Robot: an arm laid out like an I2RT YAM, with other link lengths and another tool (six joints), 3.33 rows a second.
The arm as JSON. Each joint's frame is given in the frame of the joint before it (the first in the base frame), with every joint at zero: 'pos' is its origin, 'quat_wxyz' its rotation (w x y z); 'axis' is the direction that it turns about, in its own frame. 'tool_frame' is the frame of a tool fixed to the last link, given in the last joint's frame.
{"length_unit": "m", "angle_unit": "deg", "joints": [
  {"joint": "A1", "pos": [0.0, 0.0, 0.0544], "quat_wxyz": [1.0, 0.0, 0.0, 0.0], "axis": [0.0, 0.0, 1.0]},
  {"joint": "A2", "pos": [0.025, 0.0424, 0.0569], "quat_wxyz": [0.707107, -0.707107, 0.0, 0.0], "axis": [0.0, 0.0, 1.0]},
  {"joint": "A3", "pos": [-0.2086, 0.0, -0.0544], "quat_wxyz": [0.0, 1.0, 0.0, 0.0], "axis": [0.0, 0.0, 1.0]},
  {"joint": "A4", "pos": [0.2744, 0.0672, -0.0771], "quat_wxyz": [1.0, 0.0, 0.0, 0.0], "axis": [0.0, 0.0, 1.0]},
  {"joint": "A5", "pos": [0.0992, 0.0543, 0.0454], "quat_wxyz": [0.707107, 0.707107, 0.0, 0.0], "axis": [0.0, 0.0, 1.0]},
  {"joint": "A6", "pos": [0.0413, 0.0, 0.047], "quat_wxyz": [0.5, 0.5, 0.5, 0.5], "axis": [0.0, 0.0, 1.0]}
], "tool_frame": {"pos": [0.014, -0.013, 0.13], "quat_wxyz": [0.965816, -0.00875, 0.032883, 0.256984]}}
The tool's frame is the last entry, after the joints.
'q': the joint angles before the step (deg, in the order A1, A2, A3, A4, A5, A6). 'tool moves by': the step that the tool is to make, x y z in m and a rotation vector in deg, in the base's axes. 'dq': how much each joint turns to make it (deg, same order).
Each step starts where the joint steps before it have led.
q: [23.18, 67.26, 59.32, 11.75, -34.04, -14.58]
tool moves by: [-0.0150, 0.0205, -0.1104, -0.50, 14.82, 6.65]
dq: [1.64, 1.03, -13.09, 4.43, -5.11, 6.81]
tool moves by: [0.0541, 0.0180, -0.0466, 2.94, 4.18, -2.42]
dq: [-0.04, 19.68, 6.18, 14.57, 1.96, 5.88]
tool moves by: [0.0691, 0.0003, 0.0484, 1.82, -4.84, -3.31]
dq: [-2.65, 13.24, 19.85, -1.62, 0.68, -0.29]
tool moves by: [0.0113, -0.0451, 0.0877, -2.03, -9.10, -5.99]
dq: [-4.36, -6.06, 7.33, -9.19, 1.44, -6.25]
